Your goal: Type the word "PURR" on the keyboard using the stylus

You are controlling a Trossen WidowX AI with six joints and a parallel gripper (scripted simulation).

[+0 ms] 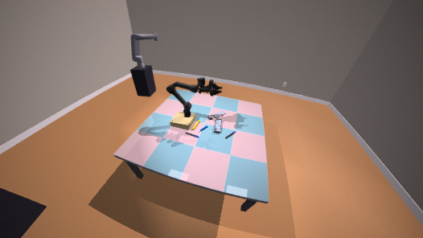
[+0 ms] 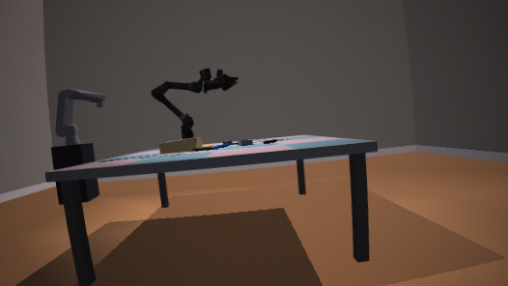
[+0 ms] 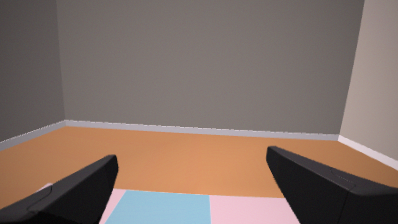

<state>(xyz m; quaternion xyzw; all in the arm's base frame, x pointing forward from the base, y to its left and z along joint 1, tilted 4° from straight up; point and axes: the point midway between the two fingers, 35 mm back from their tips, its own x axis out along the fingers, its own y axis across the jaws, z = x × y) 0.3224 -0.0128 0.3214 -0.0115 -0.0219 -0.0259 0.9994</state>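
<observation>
The blue stylus lies 16 cm behind my gripper tip, 15 cm to the right of it and 40 cm below it. Round my gripper tip: yellow pen (23 cm behind, 8 cm to the right, 39 cm below).
</observation>
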